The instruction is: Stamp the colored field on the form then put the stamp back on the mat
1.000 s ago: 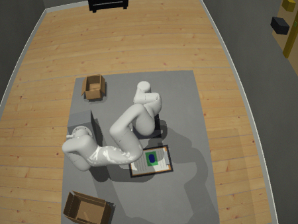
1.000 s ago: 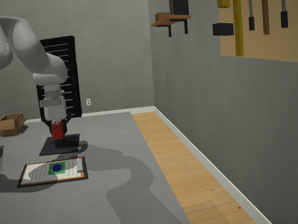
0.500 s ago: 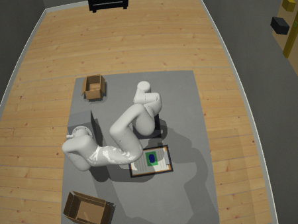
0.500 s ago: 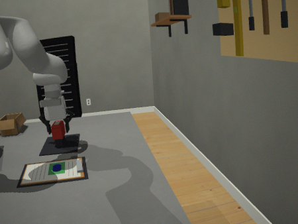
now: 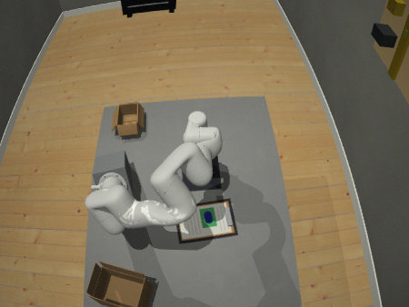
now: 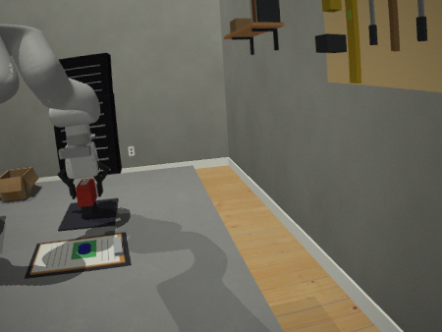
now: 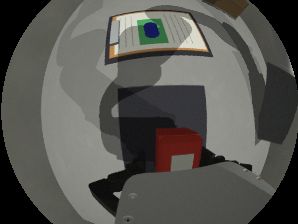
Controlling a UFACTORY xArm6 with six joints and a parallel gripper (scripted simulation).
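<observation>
Now: the red stamp 2 cm below my hand. Round my hand: clipboard with form (1 cm behind, 27 cm to the right, 6 cm below); dark mat (7 cm below); dark stamp base (5 cm below).
</observation>
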